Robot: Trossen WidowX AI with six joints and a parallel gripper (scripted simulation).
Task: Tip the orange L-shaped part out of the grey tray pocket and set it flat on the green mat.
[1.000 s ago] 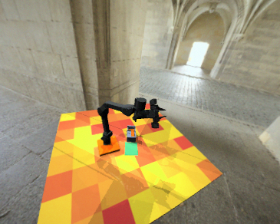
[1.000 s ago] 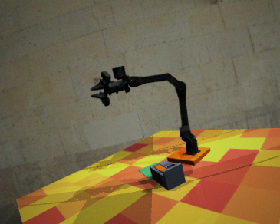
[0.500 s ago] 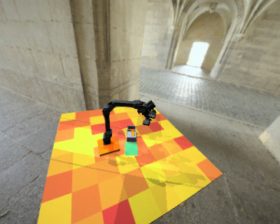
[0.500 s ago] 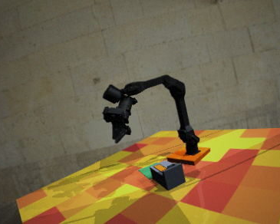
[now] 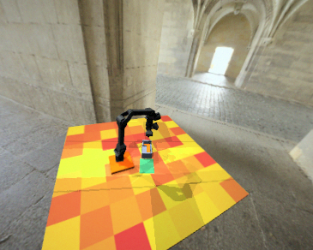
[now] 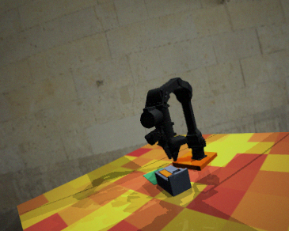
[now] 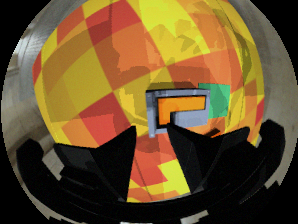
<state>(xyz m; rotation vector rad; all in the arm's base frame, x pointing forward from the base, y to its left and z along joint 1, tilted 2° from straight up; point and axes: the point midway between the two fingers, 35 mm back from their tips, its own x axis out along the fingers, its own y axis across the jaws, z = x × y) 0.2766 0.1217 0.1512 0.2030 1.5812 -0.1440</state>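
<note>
The orange L-shaped part lies 20 mm behind my gripper tip, 60 mm to the right of it and 100 mm below it. Round my gripper tip: green mat 50 mm behind, 220 mm to the right, 160 mm below.
</note>
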